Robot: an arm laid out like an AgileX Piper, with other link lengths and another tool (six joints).
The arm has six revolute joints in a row. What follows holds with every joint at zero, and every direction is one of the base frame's. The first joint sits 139 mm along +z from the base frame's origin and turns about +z. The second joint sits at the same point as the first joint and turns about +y. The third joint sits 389.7 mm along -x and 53.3 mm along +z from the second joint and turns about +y. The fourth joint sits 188.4 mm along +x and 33.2 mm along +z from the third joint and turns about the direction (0.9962, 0, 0.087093). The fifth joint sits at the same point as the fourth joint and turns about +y. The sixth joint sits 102.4 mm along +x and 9 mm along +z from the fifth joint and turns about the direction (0.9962, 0, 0.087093). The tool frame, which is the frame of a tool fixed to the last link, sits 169.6 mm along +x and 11 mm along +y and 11.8 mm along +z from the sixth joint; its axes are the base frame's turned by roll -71.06, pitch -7.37 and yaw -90.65 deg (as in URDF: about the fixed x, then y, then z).
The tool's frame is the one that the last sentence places.
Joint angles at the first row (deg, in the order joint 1, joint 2, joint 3, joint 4, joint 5, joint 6):
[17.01 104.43 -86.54 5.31 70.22 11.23]
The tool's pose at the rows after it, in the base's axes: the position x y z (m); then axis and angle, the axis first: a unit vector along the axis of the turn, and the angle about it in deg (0 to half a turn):
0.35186 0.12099 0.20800 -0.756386 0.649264 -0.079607 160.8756
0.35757 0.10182 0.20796 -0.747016 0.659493 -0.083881 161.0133
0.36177 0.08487 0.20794 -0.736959 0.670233 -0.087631 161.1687
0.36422 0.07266 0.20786 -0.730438 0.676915 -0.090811 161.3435
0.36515 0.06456 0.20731 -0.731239 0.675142 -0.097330 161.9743
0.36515 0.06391 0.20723 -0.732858 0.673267 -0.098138 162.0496
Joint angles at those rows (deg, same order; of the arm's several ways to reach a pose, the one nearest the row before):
[13.56 104.43 -86.54 5.31 70.22 10.07]
[10.48 104.43 -86.54 5.31 70.22 8.60]
[7.79 104.43 -86.54 5.31 70.22 7.62]
[5.94 104.43 -86.54 5.21 70.22 6.90]
[5.35 104.43 -86.54 4.24 70.22 6.49]
[5.35 104.43 -86.54 4.09 70.22 6.27]

